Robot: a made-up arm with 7 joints.
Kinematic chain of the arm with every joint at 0, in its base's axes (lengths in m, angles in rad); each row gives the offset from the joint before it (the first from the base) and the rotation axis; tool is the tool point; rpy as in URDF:
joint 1: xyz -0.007 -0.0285 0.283 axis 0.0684 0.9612 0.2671
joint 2: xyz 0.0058 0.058 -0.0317 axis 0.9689 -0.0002 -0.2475
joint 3: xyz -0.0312 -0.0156 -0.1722 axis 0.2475 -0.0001 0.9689
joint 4: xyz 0.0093 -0.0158 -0.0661 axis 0.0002 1 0
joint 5: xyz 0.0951 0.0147 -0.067 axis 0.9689 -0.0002 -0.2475
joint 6: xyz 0.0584 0.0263 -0.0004 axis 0.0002 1 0
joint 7: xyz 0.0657 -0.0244 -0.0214 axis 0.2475 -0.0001 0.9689
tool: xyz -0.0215 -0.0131 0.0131 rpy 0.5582 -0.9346 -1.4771
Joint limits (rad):
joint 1: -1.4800..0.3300
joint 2: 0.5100..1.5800
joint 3: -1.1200..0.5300
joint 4: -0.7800..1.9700
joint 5: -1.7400..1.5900
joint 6: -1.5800..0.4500
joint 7: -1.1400..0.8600
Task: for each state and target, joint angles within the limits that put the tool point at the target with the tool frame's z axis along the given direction. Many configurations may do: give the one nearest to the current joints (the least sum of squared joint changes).
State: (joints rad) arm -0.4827 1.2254 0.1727 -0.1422 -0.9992 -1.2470 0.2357
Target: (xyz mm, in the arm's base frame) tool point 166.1 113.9 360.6 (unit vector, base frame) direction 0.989 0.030 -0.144
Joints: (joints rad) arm -1.1418 0.8047 0.4168 -0.7800 -0.9491 -1.5800 0.4102
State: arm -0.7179 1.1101 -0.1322 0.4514 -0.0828 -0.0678 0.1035
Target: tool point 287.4 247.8 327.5 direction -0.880 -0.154 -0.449
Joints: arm -0.5906 1.1960 0.5300 -0.0419 -0.0010 -0.0938 0.4611
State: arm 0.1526 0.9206 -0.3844 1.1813 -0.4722 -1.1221 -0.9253
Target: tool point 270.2 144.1 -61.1 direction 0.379 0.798 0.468
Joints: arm -0.4671 0.5526 -0.5644 0.7881 -0.6563 -0.8408 -1.1400
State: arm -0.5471 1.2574 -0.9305 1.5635 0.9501 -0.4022 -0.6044
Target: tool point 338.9 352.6 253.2 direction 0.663 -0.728 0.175
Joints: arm -1.2746 1.2969 -0.9246 1.2853 1.0893 -0.1717 -0.8809
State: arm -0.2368 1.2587 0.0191 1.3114 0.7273 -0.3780 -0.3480
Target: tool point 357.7 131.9 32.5 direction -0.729 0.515 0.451
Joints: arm -0.7459 0.5219 0.0790 0.8906 0.2970 -0.8887 -0.0879
